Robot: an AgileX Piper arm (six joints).
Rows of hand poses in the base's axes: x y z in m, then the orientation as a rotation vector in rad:
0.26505 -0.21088 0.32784 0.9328 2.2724 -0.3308
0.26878 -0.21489 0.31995 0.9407 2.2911 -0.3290
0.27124 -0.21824 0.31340 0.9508 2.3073 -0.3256
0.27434 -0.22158 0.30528 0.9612 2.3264 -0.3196
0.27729 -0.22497 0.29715 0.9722 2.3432 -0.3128
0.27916 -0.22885 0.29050 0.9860 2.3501 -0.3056
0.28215 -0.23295 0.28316 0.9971 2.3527 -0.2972
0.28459 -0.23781 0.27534 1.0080 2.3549 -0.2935
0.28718 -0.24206 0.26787 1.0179 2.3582 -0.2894
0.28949 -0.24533 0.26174 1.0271 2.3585 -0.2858
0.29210 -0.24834 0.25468 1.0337 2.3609 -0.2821
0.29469 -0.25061 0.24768 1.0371 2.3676 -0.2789
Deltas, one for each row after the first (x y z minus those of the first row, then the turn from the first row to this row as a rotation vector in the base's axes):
0.00373 -0.00401 -0.00789 0.0106 0.0171 -0.0017
0.00619 -0.00736 -0.01444 0.0220 0.0318 -0.0050
0.00929 -0.01070 -0.02256 0.0361 0.0482 -0.0072
0.01224 -0.01409 -0.03069 0.0501 0.0625 -0.0101
0.01411 -0.01797 -0.03734 0.0617 0.0684 -0.0166
0.01710 -0.02207 -0.04468 0.0717 0.0697 -0.0216
0.01954 -0.02693 -0.05250 0.0785 0.0723 -0.0277
0.02213 -0.03118 -0.05997 0.0857 0.0756 -0.0329
0.02444 -0.03445 -0.06610 0.0912 0.0763 -0.0382
0.02705 -0.03746 -0.07316 0.0966 0.0784 -0.0414
0.02964 -0.03973 -0.08016 0.1021 0.0838 -0.0417

